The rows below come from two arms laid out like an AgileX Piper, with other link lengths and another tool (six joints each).
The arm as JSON. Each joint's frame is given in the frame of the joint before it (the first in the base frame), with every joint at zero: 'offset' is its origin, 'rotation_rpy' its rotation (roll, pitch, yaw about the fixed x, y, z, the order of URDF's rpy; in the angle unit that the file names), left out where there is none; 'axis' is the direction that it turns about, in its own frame. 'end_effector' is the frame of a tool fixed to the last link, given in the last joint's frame.
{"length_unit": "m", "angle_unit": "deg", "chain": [
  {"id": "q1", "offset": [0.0, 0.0, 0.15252], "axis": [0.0, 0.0, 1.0]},
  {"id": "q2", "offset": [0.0, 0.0, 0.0], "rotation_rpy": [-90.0, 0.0, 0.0], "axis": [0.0, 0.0, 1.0]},
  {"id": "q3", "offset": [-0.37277, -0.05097, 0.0], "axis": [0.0, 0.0, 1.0]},
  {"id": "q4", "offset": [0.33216, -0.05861, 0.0], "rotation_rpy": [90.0, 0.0, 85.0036], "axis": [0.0, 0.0, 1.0]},
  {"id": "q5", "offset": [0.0, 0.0, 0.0], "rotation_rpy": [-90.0, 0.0, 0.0], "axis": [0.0, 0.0, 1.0]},
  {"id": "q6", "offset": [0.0, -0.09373, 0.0], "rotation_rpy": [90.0, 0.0, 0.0], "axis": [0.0, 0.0, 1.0]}
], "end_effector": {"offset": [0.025, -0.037, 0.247], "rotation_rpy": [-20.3, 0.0, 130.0]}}
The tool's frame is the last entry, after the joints.
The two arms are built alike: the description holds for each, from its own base.
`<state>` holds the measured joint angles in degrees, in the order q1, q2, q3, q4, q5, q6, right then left.
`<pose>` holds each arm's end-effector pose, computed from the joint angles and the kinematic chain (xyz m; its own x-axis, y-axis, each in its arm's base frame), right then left.
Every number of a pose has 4 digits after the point.
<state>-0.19 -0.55 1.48 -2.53 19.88 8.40 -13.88 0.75 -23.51 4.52 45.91 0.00</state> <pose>0.2792 -0.0402 0.1329 0.2082 0.6936 0.6896 -0.1685 -0.6691 0.7239 0.2179 -0.0706 0.2591 0.3425 0.6657 0.6630 -0.2385 -0.6209 0.7467</pose>
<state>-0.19 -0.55 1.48 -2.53 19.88 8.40 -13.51 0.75 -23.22 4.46 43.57 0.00</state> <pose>0.2792 -0.0402 0.1329 0.2082 0.6936 0.6896 -0.1685 -0.6691 0.7239 0.2234 -0.0714 0.2691 0.3172 0.6720 0.6692 -0.2625 -0.6158 0.7429</pose>
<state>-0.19 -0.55 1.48 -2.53 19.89 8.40 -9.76 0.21 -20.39 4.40 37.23 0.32</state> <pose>0.2792 -0.0402 0.1328 0.2083 0.6936 0.6895 -0.1684 -0.6691 0.7239 0.2410 -0.0611 0.2767 0.2314 0.6914 0.6844 -0.2794 -0.6266 0.7276</pose>
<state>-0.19 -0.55 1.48 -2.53 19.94 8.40 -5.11 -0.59 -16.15 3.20 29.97 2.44</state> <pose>0.2791 -0.0402 0.1325 0.2090 0.6936 0.6894 -0.1678 -0.6691 0.7240 0.2587 -0.0483 0.2748 0.1441 0.6941 0.7053 -0.2899 -0.6518 0.7008</pose>
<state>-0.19 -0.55 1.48 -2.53 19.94 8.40 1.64 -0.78 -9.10 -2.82 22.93 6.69</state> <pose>0.2791 -0.0402 0.1325 0.2090 0.6936 0.6894 -0.1678 -0.6691 0.7240 0.2776 -0.0337 0.2384 0.0902 0.7210 0.6871 -0.2432 -0.6531 0.7172</pose>
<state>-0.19 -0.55 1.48 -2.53 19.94 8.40 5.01 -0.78 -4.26 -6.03 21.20 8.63</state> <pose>0.2791 -0.0402 0.1325 0.2090 0.6936 0.6894 -0.1678 -0.6691 0.7240 0.2831 -0.0239 0.1945 0.0937 0.7418 0.6641 -0.1770 -0.6440 0.7443</pose>
